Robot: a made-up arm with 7 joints. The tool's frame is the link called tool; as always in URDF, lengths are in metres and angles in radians. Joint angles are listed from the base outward. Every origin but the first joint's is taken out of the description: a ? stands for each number. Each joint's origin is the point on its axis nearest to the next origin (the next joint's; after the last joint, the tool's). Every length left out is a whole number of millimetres.
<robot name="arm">
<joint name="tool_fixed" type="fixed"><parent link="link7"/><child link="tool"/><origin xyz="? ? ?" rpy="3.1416 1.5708 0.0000"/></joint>
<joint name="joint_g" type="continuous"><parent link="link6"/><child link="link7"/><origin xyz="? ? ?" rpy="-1.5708 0.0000 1.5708"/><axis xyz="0 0 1"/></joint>
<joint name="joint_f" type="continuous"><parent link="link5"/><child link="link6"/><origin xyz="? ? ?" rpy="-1.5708 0.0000 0.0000"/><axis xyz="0 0 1"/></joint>
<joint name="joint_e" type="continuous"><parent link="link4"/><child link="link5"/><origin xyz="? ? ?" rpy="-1.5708 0.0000 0.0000"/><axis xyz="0 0 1"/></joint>
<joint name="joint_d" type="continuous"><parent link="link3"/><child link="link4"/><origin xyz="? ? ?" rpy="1.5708 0.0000 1.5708"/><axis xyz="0 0 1"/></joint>
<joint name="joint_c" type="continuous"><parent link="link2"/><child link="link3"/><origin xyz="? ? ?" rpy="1.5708 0.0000 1.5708"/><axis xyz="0 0 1"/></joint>
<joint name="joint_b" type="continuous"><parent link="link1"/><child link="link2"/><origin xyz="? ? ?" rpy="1.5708 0.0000 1.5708"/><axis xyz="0 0 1"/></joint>
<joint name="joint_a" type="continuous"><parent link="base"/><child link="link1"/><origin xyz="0.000 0.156 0.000" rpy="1.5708 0.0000 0.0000"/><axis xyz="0 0 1"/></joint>
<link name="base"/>
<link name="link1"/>
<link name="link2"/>
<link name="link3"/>
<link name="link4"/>
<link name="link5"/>
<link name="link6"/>
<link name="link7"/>
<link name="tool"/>
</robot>
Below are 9 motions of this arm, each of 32 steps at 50 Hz.
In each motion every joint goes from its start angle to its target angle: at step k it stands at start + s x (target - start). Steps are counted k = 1, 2, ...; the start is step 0. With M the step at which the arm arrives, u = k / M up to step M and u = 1 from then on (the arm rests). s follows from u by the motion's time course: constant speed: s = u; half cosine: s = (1 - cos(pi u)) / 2; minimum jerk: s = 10 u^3 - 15 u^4 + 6 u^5.
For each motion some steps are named. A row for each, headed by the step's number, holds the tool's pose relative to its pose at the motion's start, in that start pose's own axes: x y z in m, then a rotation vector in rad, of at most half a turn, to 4 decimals.
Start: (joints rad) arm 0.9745 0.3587 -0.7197 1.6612 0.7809 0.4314 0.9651
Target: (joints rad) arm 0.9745 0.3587 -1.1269 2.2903 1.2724 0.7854 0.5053
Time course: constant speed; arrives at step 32
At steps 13, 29, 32:
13: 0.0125 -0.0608 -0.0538 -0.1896 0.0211 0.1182
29: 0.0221 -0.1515 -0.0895 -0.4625 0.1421 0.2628
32: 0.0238 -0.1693 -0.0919 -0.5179 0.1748 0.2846

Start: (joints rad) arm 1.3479 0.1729 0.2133 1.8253 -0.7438 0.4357 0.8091
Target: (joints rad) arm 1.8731 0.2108 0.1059 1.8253 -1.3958 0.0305 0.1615
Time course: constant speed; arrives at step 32
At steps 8, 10, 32:
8: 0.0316 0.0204 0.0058 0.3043 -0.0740 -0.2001
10: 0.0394 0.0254 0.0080 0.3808 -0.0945 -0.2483
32: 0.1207 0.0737 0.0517 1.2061 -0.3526 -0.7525

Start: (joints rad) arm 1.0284 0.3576 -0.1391 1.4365 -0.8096 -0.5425 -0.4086
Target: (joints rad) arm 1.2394 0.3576 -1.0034 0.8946 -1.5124 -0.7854 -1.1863
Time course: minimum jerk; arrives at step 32
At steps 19, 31, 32:
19: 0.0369 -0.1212 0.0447 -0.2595 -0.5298 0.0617
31: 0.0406 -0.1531 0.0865 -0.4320 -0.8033 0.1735
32: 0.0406 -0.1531 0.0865 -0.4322 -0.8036 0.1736

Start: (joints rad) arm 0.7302 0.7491 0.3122 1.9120 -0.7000 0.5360 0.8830
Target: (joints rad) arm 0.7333 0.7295 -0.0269 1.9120 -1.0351 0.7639 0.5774
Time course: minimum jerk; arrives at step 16
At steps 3, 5, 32:
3: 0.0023 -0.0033 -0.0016 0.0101 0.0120 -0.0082
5: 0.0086 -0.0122 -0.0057 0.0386 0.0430 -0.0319
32: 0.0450 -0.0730 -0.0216 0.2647 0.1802 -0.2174

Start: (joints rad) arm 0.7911 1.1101 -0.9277 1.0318 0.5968 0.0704 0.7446
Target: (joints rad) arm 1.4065 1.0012 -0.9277 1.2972 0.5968 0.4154 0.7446
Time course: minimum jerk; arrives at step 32
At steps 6, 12, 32:
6: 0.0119 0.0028 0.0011 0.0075 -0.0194 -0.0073
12: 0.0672 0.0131 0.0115 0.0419 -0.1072 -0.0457
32: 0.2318 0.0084 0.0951 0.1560 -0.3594 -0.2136

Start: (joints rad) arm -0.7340 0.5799 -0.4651 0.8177 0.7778 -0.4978 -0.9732
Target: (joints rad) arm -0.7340 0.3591 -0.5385 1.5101 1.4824 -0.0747 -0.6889
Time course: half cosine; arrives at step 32
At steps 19, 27, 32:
19: 0.0754 -0.0831 0.1071 -0.4521 0.5662 0.3717
27: 0.1221 -0.0974 0.1562 -0.7378 0.8216 0.5373
32: 0.1320 -0.0984 0.1656 -0.8004 0.8710 0.5698

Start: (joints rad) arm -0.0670 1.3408 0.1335 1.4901 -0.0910 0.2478 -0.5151
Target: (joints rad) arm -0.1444 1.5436 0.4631 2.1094 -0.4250 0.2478 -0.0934
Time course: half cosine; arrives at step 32
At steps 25, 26, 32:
25: 0.1352 0.1105 0.0313 0.0784 -0.6281 -0.2159
26: 0.1391 0.1135 0.0343 0.0834 -0.6473 -0.2276
32: 0.1500 0.1221 0.0436 0.0989 -0.7015 -0.2625

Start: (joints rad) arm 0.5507 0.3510 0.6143 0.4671 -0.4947 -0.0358 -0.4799
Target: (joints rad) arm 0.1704 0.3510 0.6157 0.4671 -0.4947 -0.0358 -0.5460
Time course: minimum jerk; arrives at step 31
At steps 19, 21, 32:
19: -0.1025 0.0252 0.0251 0.0214 0.1249 -0.2354
21: -0.1163 0.0308 0.0297 0.0244 0.1420 -0.2696
32: -0.1421 0.0429 0.0392 0.0300 0.1740 -0.3358

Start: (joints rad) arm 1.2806 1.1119 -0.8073 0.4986 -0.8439 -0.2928 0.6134
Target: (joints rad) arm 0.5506 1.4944 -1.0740 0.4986 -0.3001 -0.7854 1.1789
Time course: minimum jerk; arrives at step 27
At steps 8, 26, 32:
8: -0.0096 -0.0365 -0.0103 -0.1998 -0.0500 -0.0521
26: -0.0938 -0.1833 0.0173 -1.2204 -0.2149 -0.2972
32: -0.0938 -0.1833 0.0173 -1.2210 -0.2150 -0.2974

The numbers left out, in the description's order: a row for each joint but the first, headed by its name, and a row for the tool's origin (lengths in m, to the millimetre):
tool: 0.000 0.000 0.000
joint_g: 0.000 0.000 0.000
joint_f: 0.000 0.000 0.000
joint_e: 0.000 -0.273 0.000
joint_d: 0.000 0.000 0.000
joint_c: -0.201 0.000 0.000
joint_b: 0.000 0.000 0.000

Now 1 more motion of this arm.
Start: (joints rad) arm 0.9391 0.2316 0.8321 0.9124 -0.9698 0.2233 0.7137
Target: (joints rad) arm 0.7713 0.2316 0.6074 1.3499 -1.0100 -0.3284 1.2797
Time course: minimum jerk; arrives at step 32
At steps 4, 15, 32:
4: 0.0008 0.0004 0.0009 -0.0050 -0.0076 -0.0119
15: 0.0236 0.0042 0.0262 -0.1562 -0.1697 -0.3607
32: 0.0566 -0.0069 0.0608 -0.3800 -0.2565 -0.8875

